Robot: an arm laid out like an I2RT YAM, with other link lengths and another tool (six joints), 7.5 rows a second.
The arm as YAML. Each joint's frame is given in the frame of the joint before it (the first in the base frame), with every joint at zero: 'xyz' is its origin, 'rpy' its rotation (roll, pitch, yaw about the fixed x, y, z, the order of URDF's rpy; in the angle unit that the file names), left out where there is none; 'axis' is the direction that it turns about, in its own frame. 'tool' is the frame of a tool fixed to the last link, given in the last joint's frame.
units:
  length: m
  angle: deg
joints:
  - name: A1
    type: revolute
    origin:
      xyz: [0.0, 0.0, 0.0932]
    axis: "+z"
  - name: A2
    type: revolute
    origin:
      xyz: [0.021, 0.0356, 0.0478]
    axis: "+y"
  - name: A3
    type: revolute
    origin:
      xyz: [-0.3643, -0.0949, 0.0]
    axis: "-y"
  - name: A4
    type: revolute
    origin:
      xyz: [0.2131, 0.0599, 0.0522]
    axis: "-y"
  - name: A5
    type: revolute
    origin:
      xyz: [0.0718, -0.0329, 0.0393]
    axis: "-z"
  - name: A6
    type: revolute
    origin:
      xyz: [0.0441, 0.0, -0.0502]
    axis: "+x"
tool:
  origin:
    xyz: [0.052, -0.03, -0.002]
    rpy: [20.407, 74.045, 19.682]
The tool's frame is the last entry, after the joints.
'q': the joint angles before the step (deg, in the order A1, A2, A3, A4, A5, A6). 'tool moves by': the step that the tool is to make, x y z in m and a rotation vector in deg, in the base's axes. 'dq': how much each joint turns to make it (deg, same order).
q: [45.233 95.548 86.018 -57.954 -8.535 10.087]
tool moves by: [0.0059 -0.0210 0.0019 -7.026 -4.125 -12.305]
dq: [-0.043 -0.004 0.011 -1.720 11.869 8.481]
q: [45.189 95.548 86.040 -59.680 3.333 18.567]
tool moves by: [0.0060 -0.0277 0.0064 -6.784 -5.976 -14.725]
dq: [-1.059 0.002 0.099 -2.346 13.133 9.956]
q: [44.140 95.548 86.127 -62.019 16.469 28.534]
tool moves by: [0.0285 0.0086 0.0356 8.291 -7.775 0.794]
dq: [-2.839 0.025 7.357 4.820 -2.250 -3.057]
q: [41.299 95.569 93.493 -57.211 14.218 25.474]
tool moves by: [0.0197 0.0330 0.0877 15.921 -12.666 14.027]
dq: [-1.030 -0.175 15.949 5.208 -12.745 -8.809]
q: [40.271 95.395 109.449 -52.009 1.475 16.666]
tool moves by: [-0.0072 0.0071 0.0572 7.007 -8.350 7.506]
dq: [0.023 -0.644 9.306 0.848 -6.272 -4.066]
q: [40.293 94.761 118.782 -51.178 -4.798 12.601]
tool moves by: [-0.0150 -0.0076 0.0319 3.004 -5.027 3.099]
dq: [0.006 -1.925 3.631 -0.003 -2.420 -2.162]
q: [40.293 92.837 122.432 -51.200 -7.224 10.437]
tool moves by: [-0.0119 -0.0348 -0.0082 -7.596 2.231 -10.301]
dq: [-0.010 -1.677 0.587 -8.887 11.161 0.388]
